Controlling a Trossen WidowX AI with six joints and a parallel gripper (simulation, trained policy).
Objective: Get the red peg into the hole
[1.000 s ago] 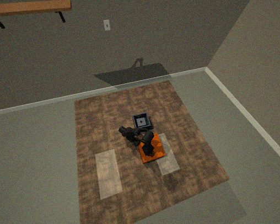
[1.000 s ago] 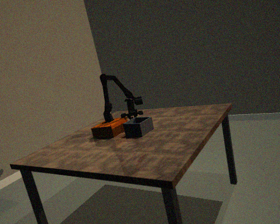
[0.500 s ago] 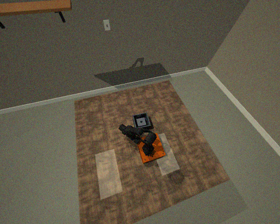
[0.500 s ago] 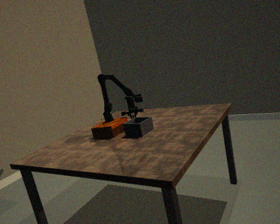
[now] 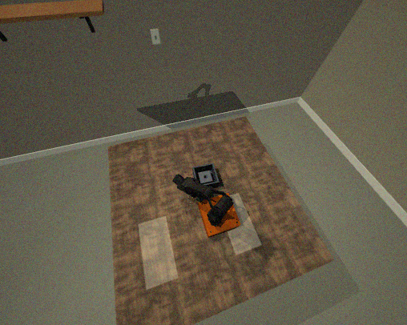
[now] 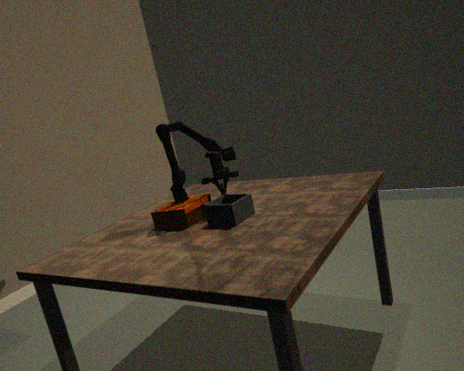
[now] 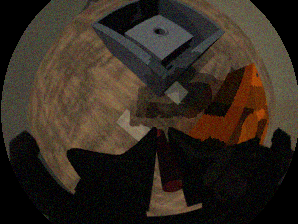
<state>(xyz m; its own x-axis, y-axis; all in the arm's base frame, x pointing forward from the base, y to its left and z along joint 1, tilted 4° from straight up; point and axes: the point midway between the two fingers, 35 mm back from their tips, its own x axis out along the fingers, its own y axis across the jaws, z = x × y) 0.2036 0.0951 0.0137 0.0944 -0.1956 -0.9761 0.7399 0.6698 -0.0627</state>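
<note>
My gripper tip is now 11 cm short of the grey plate, 12 cm to the left of it and 4 cm above it. Round my gripper tip: grey box (11 cm ahead, 12 cm to the right, 6 cm below); then red peg (1 cm behind, 1 cm to the left, 2 cm above).
</note>
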